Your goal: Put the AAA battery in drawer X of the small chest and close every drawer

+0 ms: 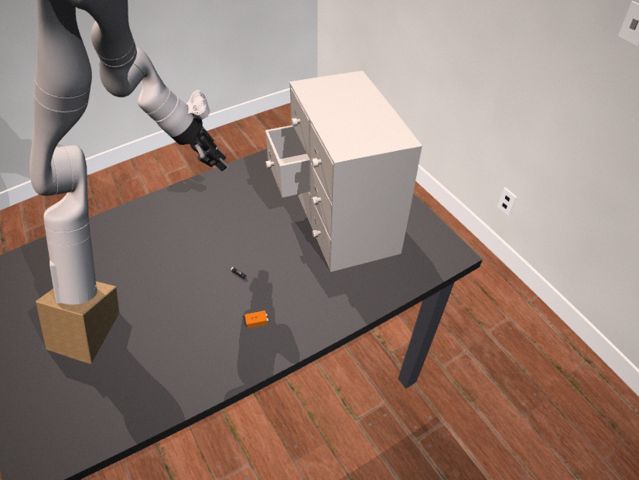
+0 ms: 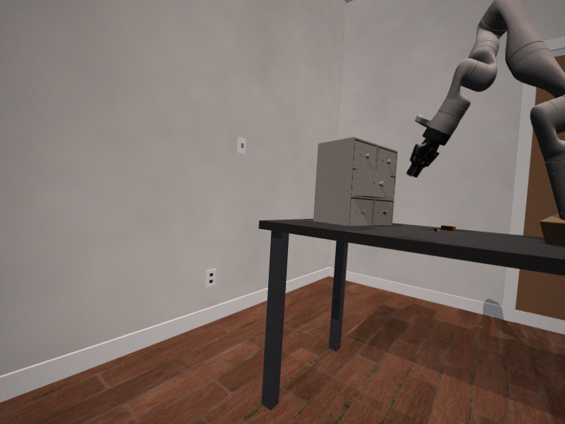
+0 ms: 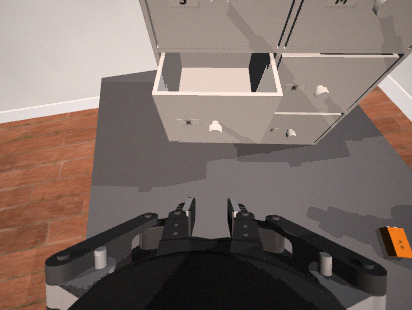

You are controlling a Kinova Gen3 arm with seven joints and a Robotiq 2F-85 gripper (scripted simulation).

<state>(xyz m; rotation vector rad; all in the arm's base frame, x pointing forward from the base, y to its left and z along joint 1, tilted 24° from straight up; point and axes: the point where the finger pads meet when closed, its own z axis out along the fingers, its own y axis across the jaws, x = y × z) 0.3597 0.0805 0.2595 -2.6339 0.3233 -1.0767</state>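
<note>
My gripper is now 200 mm above the black AAA battery, 180 mm to the left of it and 40 mm past it. From my hand the other things lie so: orange block: 330 mm to the right, 200 mm below, 30 mm behind.
</note>
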